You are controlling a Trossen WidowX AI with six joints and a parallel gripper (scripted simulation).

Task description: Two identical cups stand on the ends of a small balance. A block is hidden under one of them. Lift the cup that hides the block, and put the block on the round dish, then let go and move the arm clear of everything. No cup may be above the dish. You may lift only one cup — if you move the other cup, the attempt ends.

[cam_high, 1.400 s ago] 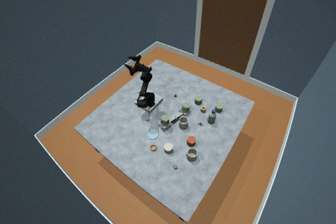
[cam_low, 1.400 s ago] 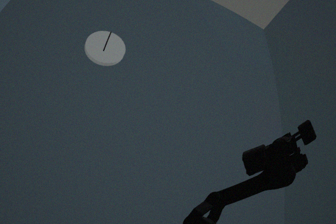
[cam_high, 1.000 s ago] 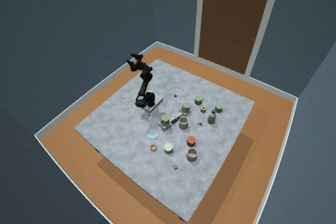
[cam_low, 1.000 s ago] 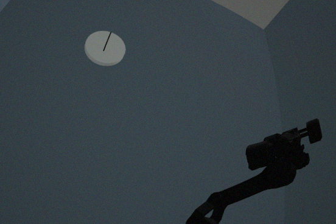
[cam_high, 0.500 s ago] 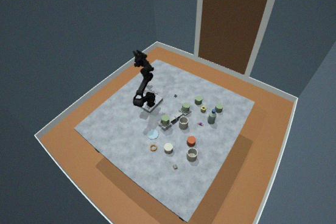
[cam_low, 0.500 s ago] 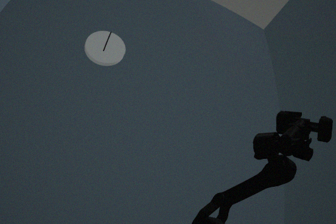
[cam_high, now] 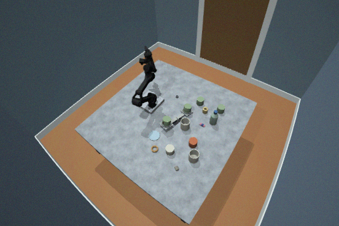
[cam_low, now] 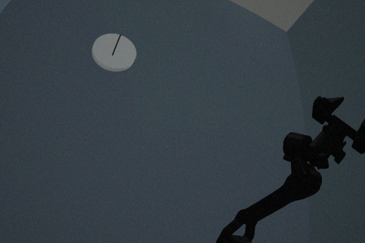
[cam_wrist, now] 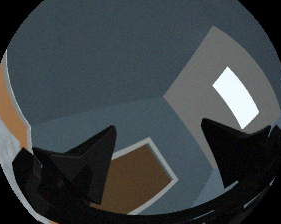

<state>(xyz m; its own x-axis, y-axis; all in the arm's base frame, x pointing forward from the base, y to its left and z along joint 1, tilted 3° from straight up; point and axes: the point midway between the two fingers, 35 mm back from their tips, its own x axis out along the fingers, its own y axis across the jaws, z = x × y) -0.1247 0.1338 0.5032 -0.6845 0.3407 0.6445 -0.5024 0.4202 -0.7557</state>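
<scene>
Right now my gripper tip is 43 cm short of the teal block, 3 cm to the right of it and 53 cm above it. Also, from my gripper tip: pale blue round dish 37 cm ahead, 35 cm to the right, 56 cm below; then yellow ring 56 cm ahead, 15 cm to the left, 54 cm below; then small balance 42 cm ahead, 10 cm to the right, 53 cm below.
</scene>
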